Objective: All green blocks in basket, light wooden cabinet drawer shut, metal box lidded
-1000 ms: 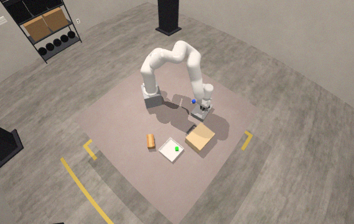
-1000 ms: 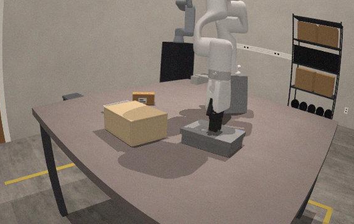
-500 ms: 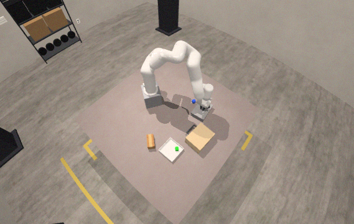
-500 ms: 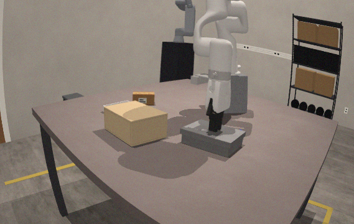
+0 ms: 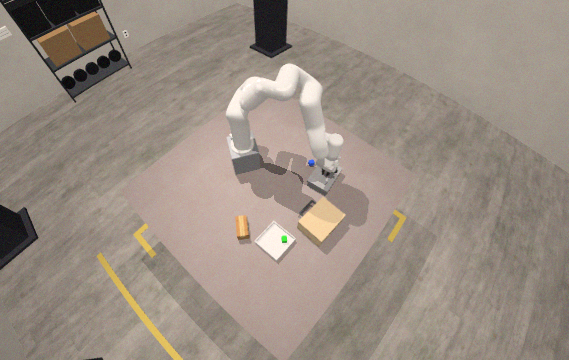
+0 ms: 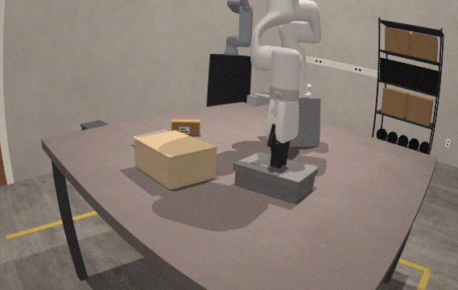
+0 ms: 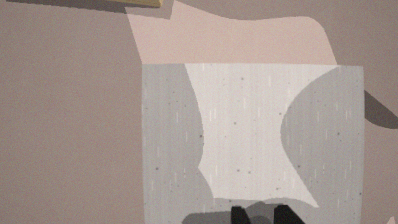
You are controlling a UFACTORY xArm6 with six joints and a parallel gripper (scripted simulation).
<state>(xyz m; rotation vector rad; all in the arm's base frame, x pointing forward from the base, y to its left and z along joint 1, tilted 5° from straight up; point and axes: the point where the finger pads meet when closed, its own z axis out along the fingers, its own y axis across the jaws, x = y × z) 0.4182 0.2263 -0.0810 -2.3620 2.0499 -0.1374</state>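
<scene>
Now: the metal box 60 mm below my hand. Round my hand: light wooden cabinet 150 mm ahead, 240 mm to the right, 40 mm below; then blue block 120 mm behind, 40 mm to the left, 70 mm below; then grey metal lid 30 mm below.
</scene>
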